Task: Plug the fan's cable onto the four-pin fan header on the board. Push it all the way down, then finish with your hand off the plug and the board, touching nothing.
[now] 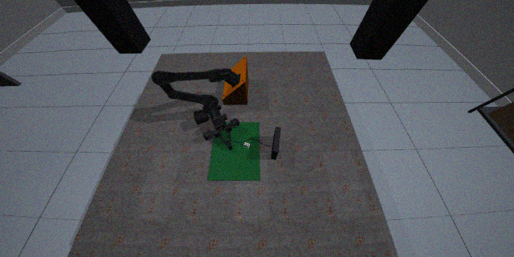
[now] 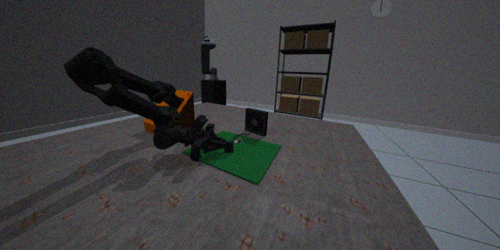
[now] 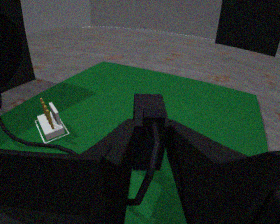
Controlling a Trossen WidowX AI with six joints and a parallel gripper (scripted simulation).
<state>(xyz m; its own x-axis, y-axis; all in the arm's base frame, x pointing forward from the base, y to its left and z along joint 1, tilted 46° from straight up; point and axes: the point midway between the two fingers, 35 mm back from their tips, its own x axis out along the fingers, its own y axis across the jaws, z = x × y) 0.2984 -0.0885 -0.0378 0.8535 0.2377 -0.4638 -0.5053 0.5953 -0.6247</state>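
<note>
Now: the black plug 1 cm below my gripper tip. Round my gripper tip: white four-pin header (9 cm to the left, 3 cm below, 1 cm behind); then green board (5 cm below, 3 cm to the left, 1 cm ahead); then black fan (22 cm to the left, 2 cm above).
</note>
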